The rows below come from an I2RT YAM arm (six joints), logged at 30 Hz.
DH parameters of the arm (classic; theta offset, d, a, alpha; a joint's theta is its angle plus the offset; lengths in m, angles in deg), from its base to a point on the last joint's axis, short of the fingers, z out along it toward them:
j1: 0 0.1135 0.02 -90
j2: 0 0 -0.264 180
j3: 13.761 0 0.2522 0
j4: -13.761 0 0.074 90
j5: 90 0 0 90
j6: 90 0.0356 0 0
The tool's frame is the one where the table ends.
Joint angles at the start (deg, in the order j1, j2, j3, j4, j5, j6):
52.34, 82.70, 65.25, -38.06, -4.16, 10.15
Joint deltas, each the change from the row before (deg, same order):
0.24, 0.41, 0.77, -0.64, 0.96, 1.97
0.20, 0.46, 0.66, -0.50, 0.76, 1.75
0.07, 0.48, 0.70, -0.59, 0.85, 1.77
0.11, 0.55, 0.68, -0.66, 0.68, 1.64
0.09, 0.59, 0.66, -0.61, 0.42, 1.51
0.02, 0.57, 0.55, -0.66, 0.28, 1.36
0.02, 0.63, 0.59, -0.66, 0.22, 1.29
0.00, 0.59, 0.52, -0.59, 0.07, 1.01
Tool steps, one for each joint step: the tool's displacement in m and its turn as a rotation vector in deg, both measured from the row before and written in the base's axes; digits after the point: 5 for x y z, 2 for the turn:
0.00041, 0.00163, 0.00148, -0.13, 0.50, -1.92
0.00056, 0.00170, 0.00078, -0.10, 0.51, -1.67
0.00113, 0.00124, 0.00080, -0.18, 0.48, -1.87
0.00090, 0.00146, 0.00026, -0.25, 0.61, -1.63
0.00094, 0.00162, -0.00001, -0.17, 0.71, -1.41
0.00096, 0.00117, -0.00057, -0.26, 0.80, -1.28
0.00107, 0.00138, -0.00068, -0.27, 0.81, -1.20
0.00100, 0.00126, -0.00080, -0.25, 0.76, -0.90

